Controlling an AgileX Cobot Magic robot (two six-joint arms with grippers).
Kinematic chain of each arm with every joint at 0, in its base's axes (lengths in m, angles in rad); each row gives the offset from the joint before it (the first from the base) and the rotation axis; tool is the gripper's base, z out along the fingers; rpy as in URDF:
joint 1: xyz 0 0 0.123 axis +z
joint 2: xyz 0 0 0 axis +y
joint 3: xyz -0.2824 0 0.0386 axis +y
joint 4: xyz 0.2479 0 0.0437 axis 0.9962 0 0.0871
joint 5: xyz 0 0 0 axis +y
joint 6: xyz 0.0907 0 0.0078 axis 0.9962 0 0.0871
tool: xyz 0 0 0 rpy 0 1.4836 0
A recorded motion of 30 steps. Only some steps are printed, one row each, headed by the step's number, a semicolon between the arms.
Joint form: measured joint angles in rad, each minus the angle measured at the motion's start. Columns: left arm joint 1, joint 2, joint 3, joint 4, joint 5, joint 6; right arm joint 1, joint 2, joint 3, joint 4, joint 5, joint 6.
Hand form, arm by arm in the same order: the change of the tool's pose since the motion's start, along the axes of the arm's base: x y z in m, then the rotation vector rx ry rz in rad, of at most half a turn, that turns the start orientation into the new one. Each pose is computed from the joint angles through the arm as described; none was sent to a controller.
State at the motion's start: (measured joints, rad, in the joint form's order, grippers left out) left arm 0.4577 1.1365 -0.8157 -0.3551 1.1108 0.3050; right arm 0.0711 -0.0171 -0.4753 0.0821 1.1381 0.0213
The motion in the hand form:
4: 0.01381 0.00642 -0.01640 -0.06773 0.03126 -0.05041; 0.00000 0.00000 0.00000 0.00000 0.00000 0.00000
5: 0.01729 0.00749 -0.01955 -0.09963 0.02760 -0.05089; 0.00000 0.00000 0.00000 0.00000 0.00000 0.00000
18: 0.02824 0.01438 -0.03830 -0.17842 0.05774 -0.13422; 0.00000 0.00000 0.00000 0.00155 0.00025 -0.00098
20: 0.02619 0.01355 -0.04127 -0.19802 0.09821 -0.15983; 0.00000 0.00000 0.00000 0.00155 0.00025 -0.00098
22: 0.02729 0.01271 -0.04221 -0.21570 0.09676 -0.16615; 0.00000 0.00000 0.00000 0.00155 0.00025 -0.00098
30: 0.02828 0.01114 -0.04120 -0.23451 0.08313 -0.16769; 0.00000 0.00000 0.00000 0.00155 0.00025 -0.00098
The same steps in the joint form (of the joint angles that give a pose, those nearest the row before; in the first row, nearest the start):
4: 0.0242 0.0953 0.0000 -0.0695 -0.0018 0.1028; 0.0000 0.0000 0.0000 0.0000 0.0000 0.0000
5: 0.0336 0.1165 0.0000 -0.1046 -0.0018 0.1258; 0.0000 0.0000 0.0000 0.0000 0.0000 0.0000
18: 0.0631 0.2198 -0.0020 -0.1740 0.0243 0.2690; 0.0000 0.0000 0.0000 0.0000 0.0000 0.0018
20: 0.0631 0.2326 -0.0020 -0.1602 0.0622 0.2753; 0.0000 0.0000 0.0000 0.0000 0.0000 0.0018
22: 0.0631 0.2402 -0.0020 -0.1761 0.0690 0.2860; 0.0000 0.0000 0.0000 0.0000 0.0000 0.0018
30: 0.0631 0.2402 -0.0020 -0.2007 0.0737 0.2954; 0.0000 0.0000 0.0000 0.0000 0.0000 0.0018

